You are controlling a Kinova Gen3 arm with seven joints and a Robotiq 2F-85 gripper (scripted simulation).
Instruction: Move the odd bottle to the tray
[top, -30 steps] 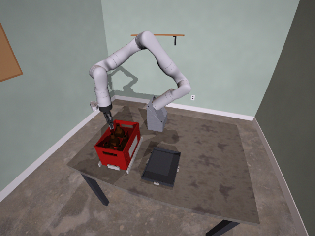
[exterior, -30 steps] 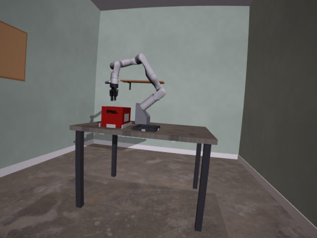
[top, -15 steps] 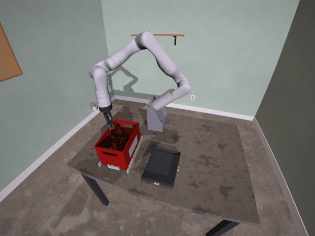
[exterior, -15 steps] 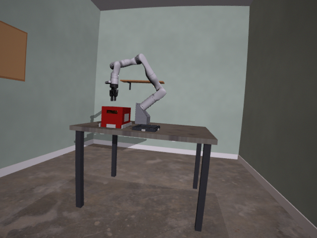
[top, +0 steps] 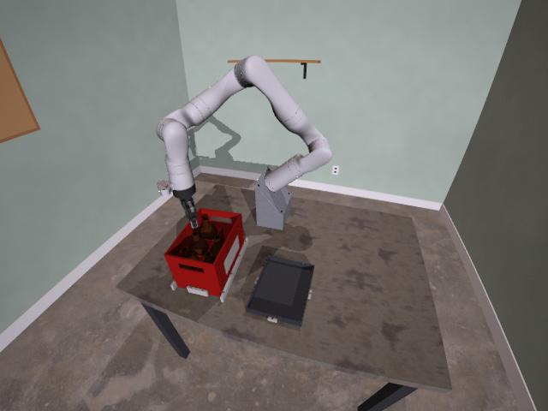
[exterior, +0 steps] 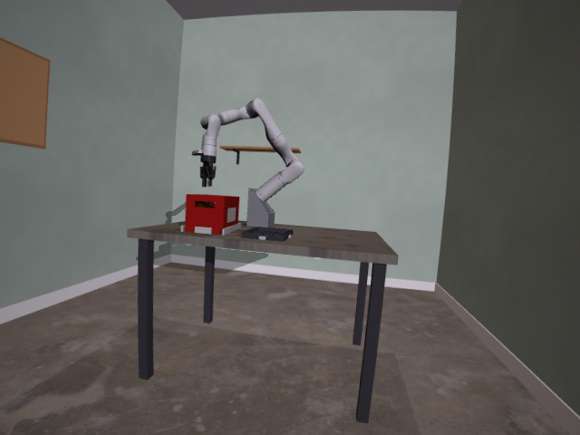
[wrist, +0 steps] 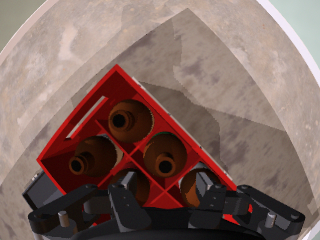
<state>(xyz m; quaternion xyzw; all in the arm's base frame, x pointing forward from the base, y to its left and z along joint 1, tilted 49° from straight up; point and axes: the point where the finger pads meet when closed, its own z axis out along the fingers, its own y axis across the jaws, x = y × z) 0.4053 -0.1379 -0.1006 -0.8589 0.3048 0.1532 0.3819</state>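
Now: hand 4 cm to the right of the crate and 15 cm above it. The rest, counted from my hand: dark tray 2 cm ahead, 34 cm to the left, 22 cm below.
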